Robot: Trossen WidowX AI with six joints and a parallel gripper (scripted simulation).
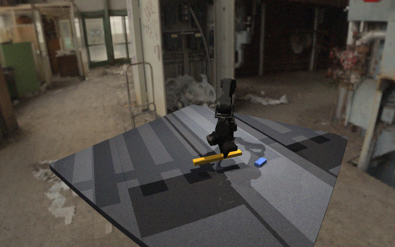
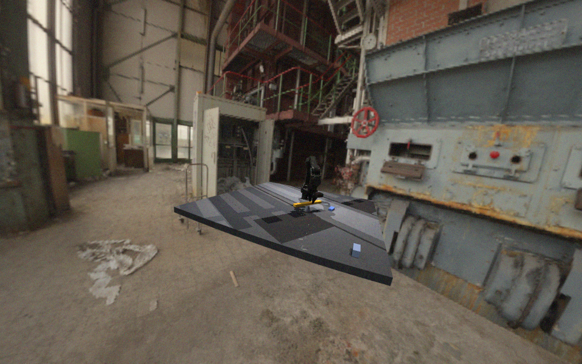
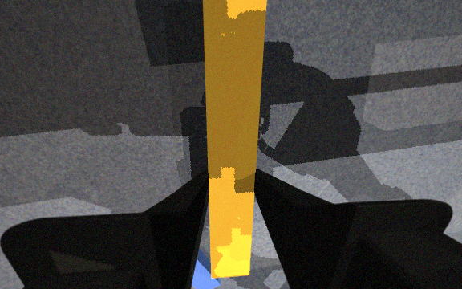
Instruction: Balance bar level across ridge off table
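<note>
The bar lies 2 cm to the right of my gripper tip and 2 cm ahead of it. Round my gripper tip: light blue cube: 45 cm ahead, 36 cm to the left, 4 cm below; then flat blue block: 14 cm to the left, 13 cm behind, 5 cm below.
</note>
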